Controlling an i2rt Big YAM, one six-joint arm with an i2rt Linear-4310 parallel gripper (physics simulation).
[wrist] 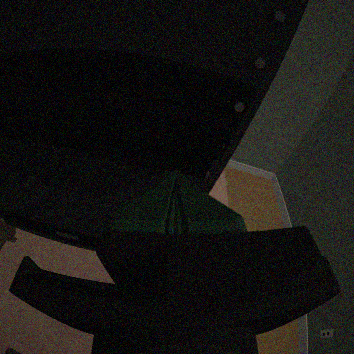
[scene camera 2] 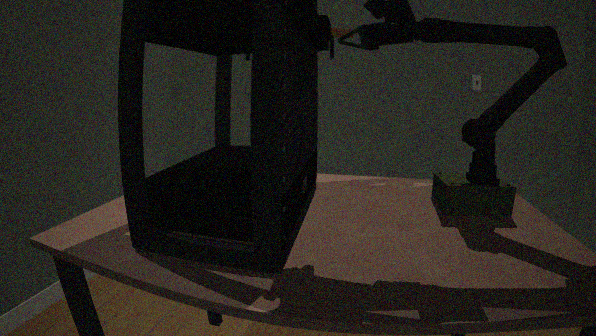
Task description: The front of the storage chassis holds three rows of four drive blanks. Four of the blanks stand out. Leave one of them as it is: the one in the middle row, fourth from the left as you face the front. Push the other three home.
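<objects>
My gripper is there in the wrist view and in scene camera 2, and one spot on it, the same in these views, is (wrist: 212, 257) and (scene camera 2: 364, 25). A tall rack is visible to me as well. I find the rack in the wrist view (105, 105) and also in scene camera 2 (261, 193).
</objects>
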